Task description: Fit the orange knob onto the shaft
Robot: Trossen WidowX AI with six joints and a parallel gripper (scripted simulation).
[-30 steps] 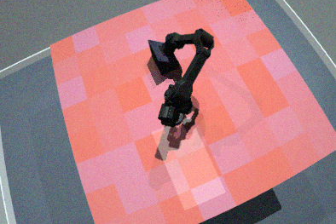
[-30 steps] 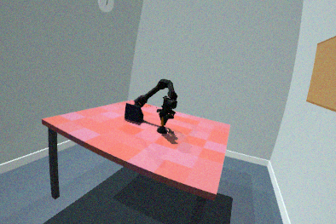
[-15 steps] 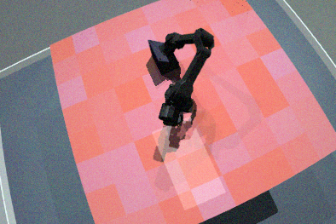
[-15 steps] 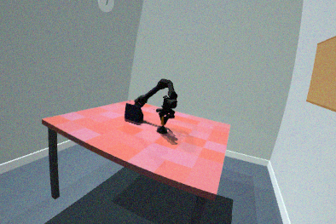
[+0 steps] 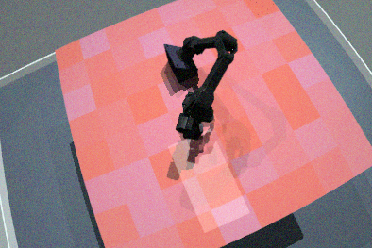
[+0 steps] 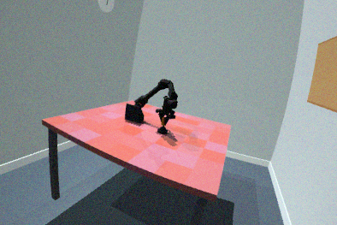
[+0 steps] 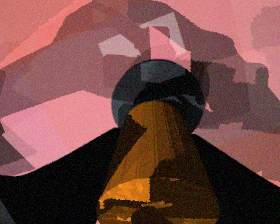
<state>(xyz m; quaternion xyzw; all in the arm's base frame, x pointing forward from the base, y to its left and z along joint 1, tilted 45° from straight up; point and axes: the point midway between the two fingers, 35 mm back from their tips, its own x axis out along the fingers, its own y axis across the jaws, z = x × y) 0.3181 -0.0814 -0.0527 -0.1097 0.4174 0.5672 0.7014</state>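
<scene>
The orange knob lies 20 mm above my gripper tip. From my gripper tip the other things lie so: round dark pedestal 40 mm below.
</scene>
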